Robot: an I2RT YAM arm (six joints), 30 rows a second.
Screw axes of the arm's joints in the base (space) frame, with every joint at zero. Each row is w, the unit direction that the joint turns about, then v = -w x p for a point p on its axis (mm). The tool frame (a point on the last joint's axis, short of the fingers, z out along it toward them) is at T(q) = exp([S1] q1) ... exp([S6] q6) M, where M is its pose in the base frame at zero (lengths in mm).
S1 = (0, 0, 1, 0.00, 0.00, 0.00)
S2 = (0, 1, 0, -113.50, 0.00, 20.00)
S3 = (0, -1, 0, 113.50, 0.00, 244.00)
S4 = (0, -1, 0, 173.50, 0.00, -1.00)
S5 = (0, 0, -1, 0.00, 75.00, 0.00)
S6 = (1, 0, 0, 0.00, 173.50, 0.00)
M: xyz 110.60 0.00 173.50 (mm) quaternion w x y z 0.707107 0 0.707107 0
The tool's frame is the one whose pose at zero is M.
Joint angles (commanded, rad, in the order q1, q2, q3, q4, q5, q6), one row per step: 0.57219, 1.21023, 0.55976, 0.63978, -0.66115, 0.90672; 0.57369, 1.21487, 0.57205, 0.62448, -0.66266, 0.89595; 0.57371, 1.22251, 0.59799, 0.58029, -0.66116, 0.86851; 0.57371, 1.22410, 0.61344, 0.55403, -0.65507, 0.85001; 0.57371, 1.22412, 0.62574, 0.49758, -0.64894, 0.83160; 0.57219, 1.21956, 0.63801, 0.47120, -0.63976, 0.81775
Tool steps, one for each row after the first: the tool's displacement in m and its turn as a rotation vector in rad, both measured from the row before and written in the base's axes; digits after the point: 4 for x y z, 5 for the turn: 0.0013, 0.0014, 0.0014, -0.00768, -0.00373, 0.00313; 0.0031, 0.0019, 0.0023, -0.02311, -0.00419, -0.00080; 0.0016, 0.0008, 0.0021, -0.01312, -0.00719, -0.00534; 0.0008, 0.0003, -0.0016, -0.03057, 0.01954, -0.00496; 0.0007, -0.0003, 0.0026, -0.01073, -0.00546, -0.00948
